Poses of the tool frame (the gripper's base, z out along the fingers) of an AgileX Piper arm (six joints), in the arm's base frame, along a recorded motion.
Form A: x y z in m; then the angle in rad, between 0 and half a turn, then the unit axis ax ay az.
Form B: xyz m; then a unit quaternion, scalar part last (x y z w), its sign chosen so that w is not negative. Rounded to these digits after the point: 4 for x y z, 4 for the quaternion.
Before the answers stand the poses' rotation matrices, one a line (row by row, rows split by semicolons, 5 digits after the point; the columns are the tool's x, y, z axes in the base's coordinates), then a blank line. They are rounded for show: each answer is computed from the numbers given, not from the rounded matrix.
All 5 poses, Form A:
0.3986, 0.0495, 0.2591, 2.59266, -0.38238, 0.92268, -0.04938
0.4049, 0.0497, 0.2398, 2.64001, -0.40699, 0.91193, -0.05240
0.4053, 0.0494, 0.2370, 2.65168, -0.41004, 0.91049, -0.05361
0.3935, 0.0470, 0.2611, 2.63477, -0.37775, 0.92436, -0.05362
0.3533, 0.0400, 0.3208, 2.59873, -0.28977, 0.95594, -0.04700
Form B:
-0.58213 -0.62803 0.51643; -0.67957 0.72453 0.11509; -0.44645 -0.28395 -0.84856
-0.56595 -0.67138 0.47849; -0.72177 0.68397 0.10600; -0.39844 -0.28537 -0.87167
-0.56588 -0.67754 0.46981; -0.72799 0.67810 0.10106; -0.38705 -0.28483 -0.87696
-0.60684 -0.62842 0.48665; -0.68048 0.72716 0.09046; -0.41072 -0.27626 -0.86890
-0.70037 -0.48990 0.51911; -0.53846 0.84004 0.06629; -0.46855 -0.23309 -0.85213

0.3986, 0.0495, 0.2591, -0.3681, 0.8881, -0.0475, 0.2710
0.4049, 0.0497, 0.2398, -0.3943, 0.8834, -0.0508, 0.2482
0.4053, 0.0494, 0.2370, -0.3978, 0.8833, -0.0520, 0.2425
0.3935, 0.0470, 0.2611, -0.3657, 0.8948, -0.0519, 0.2507
0.3533, 0.0400, 0.3208, -0.2792, 0.9209, -0.0453, 0.2681

